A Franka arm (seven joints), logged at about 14 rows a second.
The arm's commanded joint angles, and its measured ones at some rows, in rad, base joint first. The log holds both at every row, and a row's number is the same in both.
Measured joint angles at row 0:
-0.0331, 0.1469, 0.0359, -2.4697, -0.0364, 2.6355, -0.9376
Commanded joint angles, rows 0 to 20:
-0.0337, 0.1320, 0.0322, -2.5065, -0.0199, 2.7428, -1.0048
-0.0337, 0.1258, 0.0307, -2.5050, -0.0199, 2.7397, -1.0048
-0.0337, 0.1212, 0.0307, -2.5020, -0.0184, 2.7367, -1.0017
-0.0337, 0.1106, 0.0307, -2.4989, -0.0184, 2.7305, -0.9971
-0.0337, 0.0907, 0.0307, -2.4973, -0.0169, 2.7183, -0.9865
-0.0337, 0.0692, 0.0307, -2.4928, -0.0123, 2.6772, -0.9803
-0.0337, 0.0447, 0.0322, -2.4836, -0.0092, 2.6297, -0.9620
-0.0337, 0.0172, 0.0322, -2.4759, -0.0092, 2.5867, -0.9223
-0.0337, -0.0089, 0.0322, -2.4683, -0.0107, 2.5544, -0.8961
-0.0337, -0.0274, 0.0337, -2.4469, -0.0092, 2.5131, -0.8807
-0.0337, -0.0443, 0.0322, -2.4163, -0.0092, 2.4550, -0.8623
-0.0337, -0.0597, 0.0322, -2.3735, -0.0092, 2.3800, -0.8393
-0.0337, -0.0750, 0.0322, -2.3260, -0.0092, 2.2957, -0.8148
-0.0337, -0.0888, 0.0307, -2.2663, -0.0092, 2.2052, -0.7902
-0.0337, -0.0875, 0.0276, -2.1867, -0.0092, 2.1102, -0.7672
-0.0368, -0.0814, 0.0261, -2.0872, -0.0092, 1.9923, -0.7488
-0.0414, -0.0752, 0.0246, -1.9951, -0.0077, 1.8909, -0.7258
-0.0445, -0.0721, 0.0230, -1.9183, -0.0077, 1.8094, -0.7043
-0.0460, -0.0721, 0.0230, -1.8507, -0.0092, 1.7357, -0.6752
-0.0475, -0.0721, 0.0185, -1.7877, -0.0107, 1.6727, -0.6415
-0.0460, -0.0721, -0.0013, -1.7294, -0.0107, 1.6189, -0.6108
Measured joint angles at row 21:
-0.0454, -0.0962, 0.0206, -1.8574, -0.0206, 1.7267, -0.6692
